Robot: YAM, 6 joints.
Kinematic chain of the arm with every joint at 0, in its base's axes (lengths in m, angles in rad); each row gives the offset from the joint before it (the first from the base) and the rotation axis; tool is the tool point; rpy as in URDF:
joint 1: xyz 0 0 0.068 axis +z
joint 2: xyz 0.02 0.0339 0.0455 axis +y
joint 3: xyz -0.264 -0.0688 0 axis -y
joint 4: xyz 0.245 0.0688 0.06 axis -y
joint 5: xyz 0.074 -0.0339 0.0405 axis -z
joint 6: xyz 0.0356 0 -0.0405 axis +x
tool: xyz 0 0 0 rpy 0 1.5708 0
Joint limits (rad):
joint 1: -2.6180..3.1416
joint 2: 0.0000..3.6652
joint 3: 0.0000..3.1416
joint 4: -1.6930..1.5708
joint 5: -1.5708..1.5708
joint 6: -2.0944..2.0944
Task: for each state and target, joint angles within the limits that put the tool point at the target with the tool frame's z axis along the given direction. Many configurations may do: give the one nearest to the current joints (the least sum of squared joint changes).
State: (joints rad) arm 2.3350 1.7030 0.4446 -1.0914 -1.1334 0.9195
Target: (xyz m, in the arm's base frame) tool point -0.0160 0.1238 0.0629 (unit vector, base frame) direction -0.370 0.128 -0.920
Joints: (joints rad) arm 1.5945 1.3242 0.1642 -0.2632 -0.3757 0.9195
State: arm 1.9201 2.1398 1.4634 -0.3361 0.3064 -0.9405
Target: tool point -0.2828 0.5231 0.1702 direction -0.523 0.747 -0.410
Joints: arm 2.0598 2.5934 2.2109 -0.0429 -0.1111 -0.9405
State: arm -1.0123 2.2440 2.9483 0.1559 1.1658 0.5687
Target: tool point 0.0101 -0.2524 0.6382 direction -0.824 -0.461 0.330
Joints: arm -1.4052 1.6046 2.2537 0.1534 1.0941 0.5687
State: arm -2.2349 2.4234 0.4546 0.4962 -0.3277 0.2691
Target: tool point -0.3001 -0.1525 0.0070 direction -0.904 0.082 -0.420
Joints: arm -2.6159 2.3213 0.6910 1.1146 0.5521 0.2691
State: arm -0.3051 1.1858 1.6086 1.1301 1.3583 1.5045
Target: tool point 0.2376 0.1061 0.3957 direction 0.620 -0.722 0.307
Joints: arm 0.5489 1.3940 0.9344 1.5700 1.2210 1.5045
